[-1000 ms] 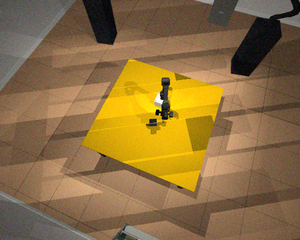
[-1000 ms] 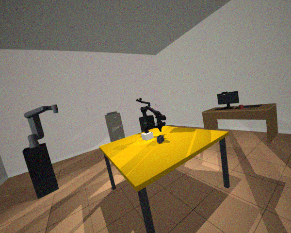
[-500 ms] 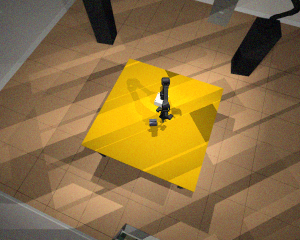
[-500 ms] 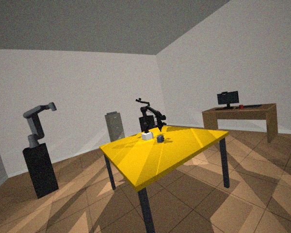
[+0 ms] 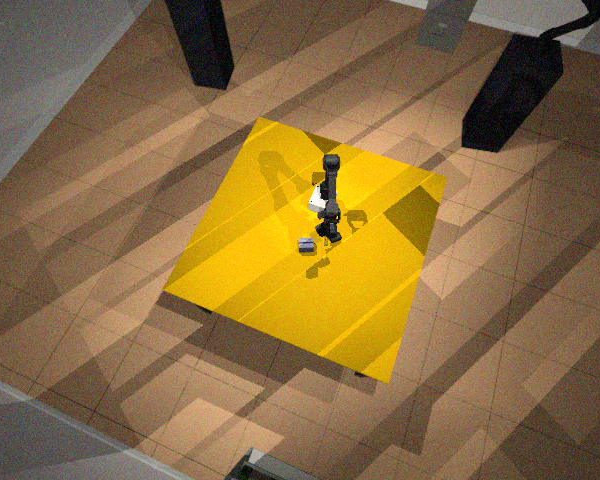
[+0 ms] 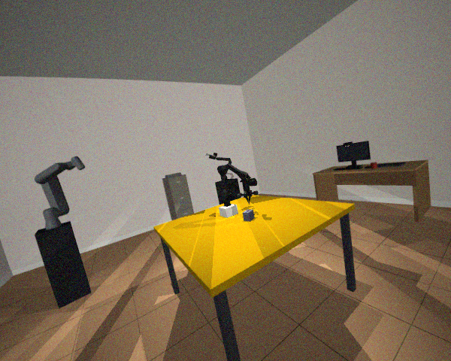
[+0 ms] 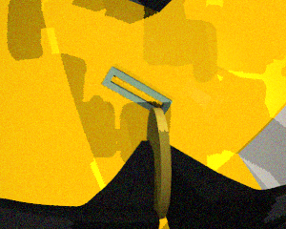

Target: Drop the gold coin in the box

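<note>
The gold coin lies 10 mm above my gripper tip.
</note>
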